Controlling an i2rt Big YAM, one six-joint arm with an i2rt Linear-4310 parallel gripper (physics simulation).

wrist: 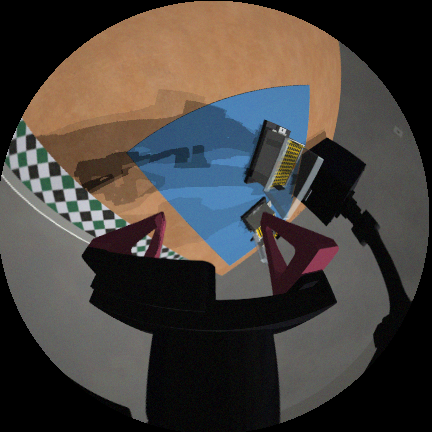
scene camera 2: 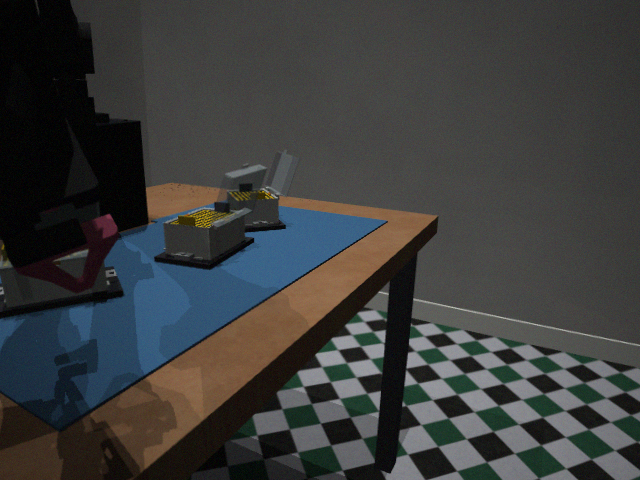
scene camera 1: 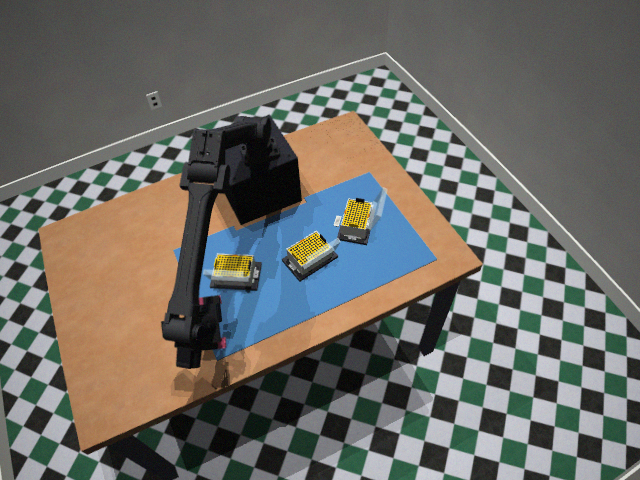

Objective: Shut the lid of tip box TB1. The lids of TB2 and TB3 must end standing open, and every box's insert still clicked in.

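Frame: origin at the arm's base, x ahead, y left, z up, level; millimetres.
Seen in the pictures: gripper, fingertip midpoint: [wrist: 212, 216] [scene camera 2: 66, 247] [scene camera 1: 221, 320]; arm's base at its link origin: [wrist: 343, 202] [scene camera 2: 72, 122] [scene camera 1: 260, 152].
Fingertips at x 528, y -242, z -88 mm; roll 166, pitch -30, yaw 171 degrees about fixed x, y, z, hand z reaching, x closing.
Note:
Pixels of each thing's top centre, then the offset from my fingertips to it. "spot": a spot on its surface instead. Level surfaces: height alone.
- left box at a spot on its surface: [scene camera 2: 25, 291] spot: dy +14, dx -193, dz -101 mm
- middle box at its top centre: [scene camera 2: 199, 213] [scene camera 1: 306, 244] [wrist: 270, 225] dy +309, dx -221, dz -61 mm
- right box at its top centre: [scene camera 2: 246, 192] [scene camera 1: 353, 211] dy +495, dx -303, dz -61 mm
- mat at its surface level: dz -127 mm
- small white piece at a spot on its surface: [scene camera 1: 337, 221] spot: dy +446, dx -328, dz -124 mm
Three grey tip boxes with yellow inserts stand on the blue mat; their labels are not readable. The left box [scene camera 1: 233, 264] [scene camera 2: 25, 291] [wrist: 288, 162] has its clear lid [wrist: 310, 177] standing open. The middle box [scene camera 1: 310, 252] [scene camera 2: 188, 241] has its clear lid [scene camera 2: 245, 178] raised. The right box [scene camera 1: 356, 214] [scene camera 2: 266, 210] has its lid [scene camera 1: 379, 206] [scene camera 2: 283, 173] tilted open. The inserts look seated; clicks cannot be judged. My gripper [scene camera 1: 214, 321] [wrist: 212, 216] is open and empty, above the mat's front left corner, apart from the left box. It partly hides that box in scene camera 2.
The black base block [scene camera 1: 266, 180] [scene camera 2: 121, 175] [wrist: 332, 180] stands at the table's back, behind the mat [scene camera 1: 341, 289] [scene camera 2: 217, 297] [wrist: 225, 242]. A small white piece [scene camera 1: 337, 221] is beside the right box. The table's front edge runs near the gripper.

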